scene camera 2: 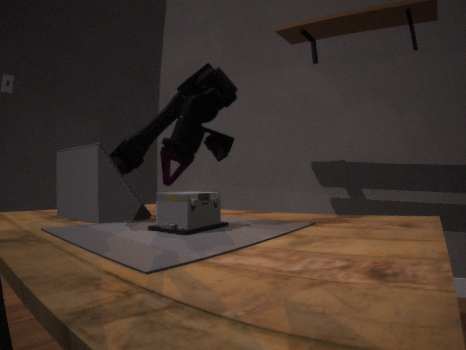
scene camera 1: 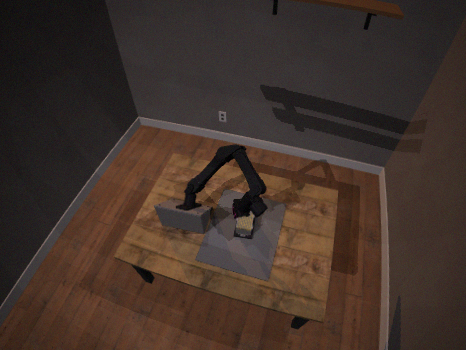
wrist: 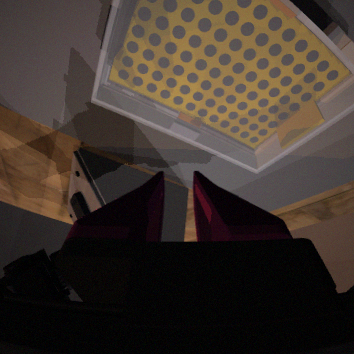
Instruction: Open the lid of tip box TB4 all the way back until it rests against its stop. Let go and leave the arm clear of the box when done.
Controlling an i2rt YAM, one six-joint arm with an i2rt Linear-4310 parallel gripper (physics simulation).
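Places are measured from the arm's base along level axes (x back, y left, z down), in metres.
Pixels of known places: gripper, fingertip midpoint: (scene camera 2: 167, 184) (scene camera 1: 234, 216) (wrist: 178, 178); arm's base, link origin: (scene camera 2: 105, 181) (scene camera 1: 189, 206).
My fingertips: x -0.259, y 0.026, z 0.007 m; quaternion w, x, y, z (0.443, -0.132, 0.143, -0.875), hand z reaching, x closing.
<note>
Ahead of a thing's pixels: the offset from my fingertips to its top centre. "*": to the spot under its first point. Level surfaces: height alone.
Tip box TB4 {dy +0.013, dx -0.058, dz +0.017 m} (scene camera 1: 243, 225) (scene camera 2: 188, 210) (wrist: 225, 70) is a small white box on a black base, standing on the grey mat {dz +0.095 m} (scene camera 1: 233, 255) (scene camera 2: 131, 244). Its clear lid {* dy -0.035, dx -0.107, dz +0.022 m} (scene camera 2: 188, 196) lies flat and closed over the yellow rack of round holes, which shows through it in the wrist view. My gripper (scene camera 1: 236, 214) (scene camera 2: 168, 183) (wrist: 178, 178) has dark purple fingers that stand close together with nothing between them. It hangs a little above the box's left rear edge and does not touch the box.
The arm's grey wedge-shaped base block (scene camera 1: 180, 218) (scene camera 2: 82, 180) stands on the wooden table {dz +0.098 m} (scene camera 1: 301, 263) (scene camera 2: 338, 263) just left of the box. A wall shelf (scene camera 2: 357, 19) hangs high above, far from the arm.
</note>
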